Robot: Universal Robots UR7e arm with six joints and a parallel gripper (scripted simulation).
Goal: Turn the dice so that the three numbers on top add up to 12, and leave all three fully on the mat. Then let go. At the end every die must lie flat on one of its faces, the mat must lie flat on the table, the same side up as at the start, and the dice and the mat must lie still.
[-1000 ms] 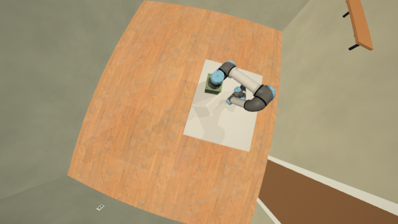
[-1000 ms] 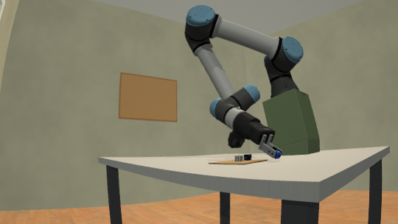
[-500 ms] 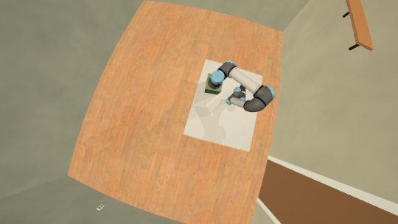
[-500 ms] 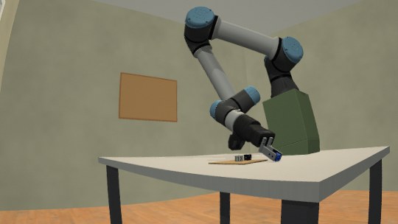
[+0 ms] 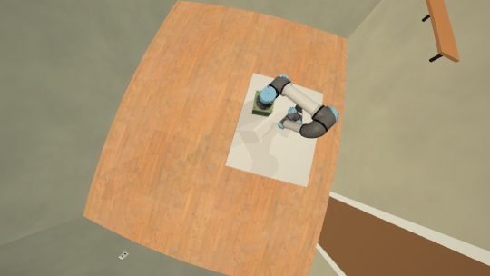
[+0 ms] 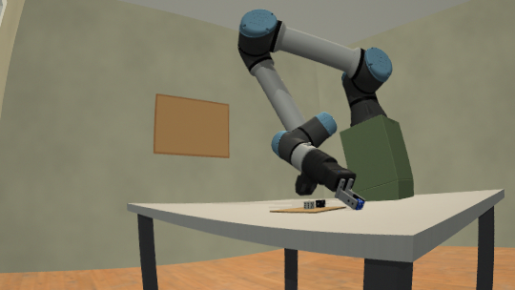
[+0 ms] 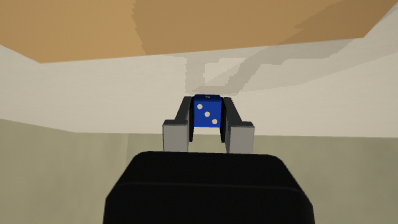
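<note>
My gripper is now 13 cm to the left of the white die, 4 cm short of it and 1 cm above it. The rest, counted from my hand: blue die 1 cm to the left, 1 cm below; black die 14 cm to the right, 1 cm below, 1 cm behind; tan mat 13 cm to the right, 4 cm ahead, 2 cm below.
</note>
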